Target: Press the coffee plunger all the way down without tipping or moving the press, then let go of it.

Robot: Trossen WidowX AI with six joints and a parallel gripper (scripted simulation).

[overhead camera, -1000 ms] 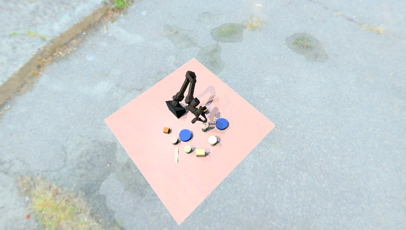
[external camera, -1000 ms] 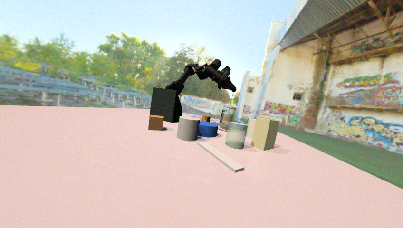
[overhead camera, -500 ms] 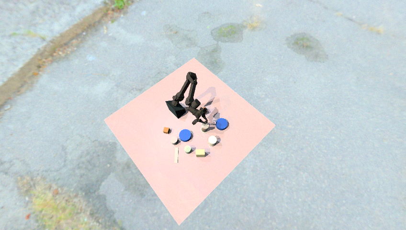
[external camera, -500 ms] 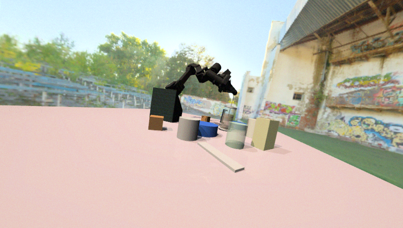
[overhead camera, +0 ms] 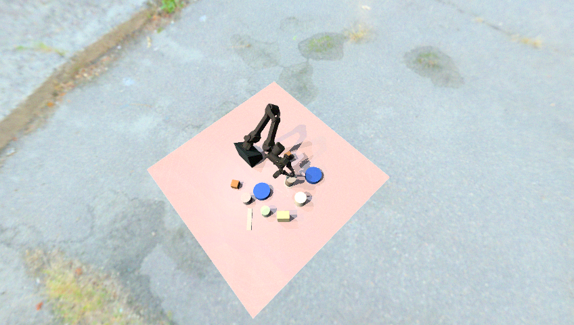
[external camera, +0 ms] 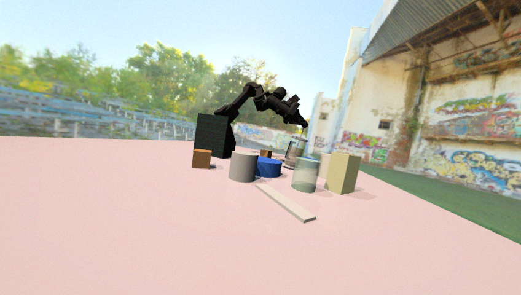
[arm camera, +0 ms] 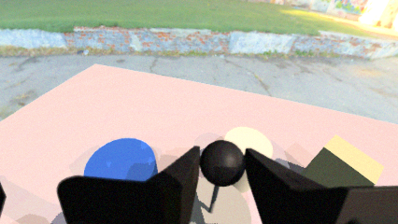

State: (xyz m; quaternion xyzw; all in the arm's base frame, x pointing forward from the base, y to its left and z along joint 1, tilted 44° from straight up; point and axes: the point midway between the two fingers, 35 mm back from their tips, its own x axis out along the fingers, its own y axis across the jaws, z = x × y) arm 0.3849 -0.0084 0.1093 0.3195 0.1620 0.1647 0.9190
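The coffee press lies 30 mm behind my gripper tip, 10 mm to the left of it and 100 mm below it. The rest, counted from my gripper tip: flat plank: 30 mm behind, 390 mm to the right, 210 mm below.
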